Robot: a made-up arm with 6 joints.
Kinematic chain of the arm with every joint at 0, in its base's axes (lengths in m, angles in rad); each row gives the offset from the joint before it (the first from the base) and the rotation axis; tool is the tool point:
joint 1: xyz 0 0 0.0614 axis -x
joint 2: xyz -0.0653 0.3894 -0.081 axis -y
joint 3: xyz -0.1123 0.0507 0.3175 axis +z
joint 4: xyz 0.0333 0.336 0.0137 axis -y
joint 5: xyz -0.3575 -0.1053 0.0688 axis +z
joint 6: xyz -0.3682 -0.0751 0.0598 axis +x
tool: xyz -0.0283 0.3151 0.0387
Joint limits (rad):
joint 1: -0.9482..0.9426
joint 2: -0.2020..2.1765
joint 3: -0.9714..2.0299
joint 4: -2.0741..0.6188
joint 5: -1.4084..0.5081
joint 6: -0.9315..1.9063
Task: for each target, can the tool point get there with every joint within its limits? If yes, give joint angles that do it. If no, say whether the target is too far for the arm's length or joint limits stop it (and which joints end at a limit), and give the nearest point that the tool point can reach.
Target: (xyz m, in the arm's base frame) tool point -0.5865 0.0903 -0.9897
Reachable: yes | joints 0.3051 1.4573 0.6438 -0.1697 -0.1176 -0.6755
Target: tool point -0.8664 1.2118 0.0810
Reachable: yes | joints 0.0202 1.0090 -0.7072 -0.0076 -0.3883 0.9546
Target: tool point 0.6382 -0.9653 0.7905
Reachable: no: joint limits stop it (at a limit: joint 1, joint 3, joint 6) | nearest point 0.4956 -0.6728 0.7493 | short by 0.328 m
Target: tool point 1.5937 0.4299 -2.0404
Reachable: no: too far | nearest point 0.3062 0.2571 -1.1957 | short by 1.549 m
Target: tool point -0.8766 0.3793 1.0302
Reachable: yes | joints -0.3769 0.3626 0.7385 -1.4725 -0.0143 -0.6656
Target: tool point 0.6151 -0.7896 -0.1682
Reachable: no: joint limits stop it (at a limit: joint 1, joint 2, joint 4) | nearest point 0.3481 -0.6024 -0.2708 | short by 0.342 m
